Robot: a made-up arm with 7 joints. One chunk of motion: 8 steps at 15 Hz.
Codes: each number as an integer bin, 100 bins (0 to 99) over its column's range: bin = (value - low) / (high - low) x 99, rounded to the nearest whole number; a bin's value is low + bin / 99 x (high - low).
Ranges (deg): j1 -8..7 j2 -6..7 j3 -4..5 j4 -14..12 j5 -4..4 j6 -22..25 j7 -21..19
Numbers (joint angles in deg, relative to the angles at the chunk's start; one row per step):
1: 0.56 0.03 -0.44 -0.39 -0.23 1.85 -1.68
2: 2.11 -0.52 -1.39 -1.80 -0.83 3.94 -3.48
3: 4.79 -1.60 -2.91 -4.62 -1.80 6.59 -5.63
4: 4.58 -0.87 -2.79 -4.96 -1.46 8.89 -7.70
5: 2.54 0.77 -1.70 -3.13 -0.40 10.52 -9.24
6: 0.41 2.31 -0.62 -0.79 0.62 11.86 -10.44
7: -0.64 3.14 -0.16 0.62 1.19 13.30 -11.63
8: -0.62 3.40 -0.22 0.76 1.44 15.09 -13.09
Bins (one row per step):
1: 56 46 39 52 47 50 48
2: 67 42 29 46 39 55 43
3: 84 34 12 36 27 60 38
4: 83 39 13 34 31 65 33
5: 70 52 25 41 45 68 29
6: 56 63 37 50 57 71 26
7: 49 70 42 56 64 74 23
8: 49 72 42 56 67 78 20

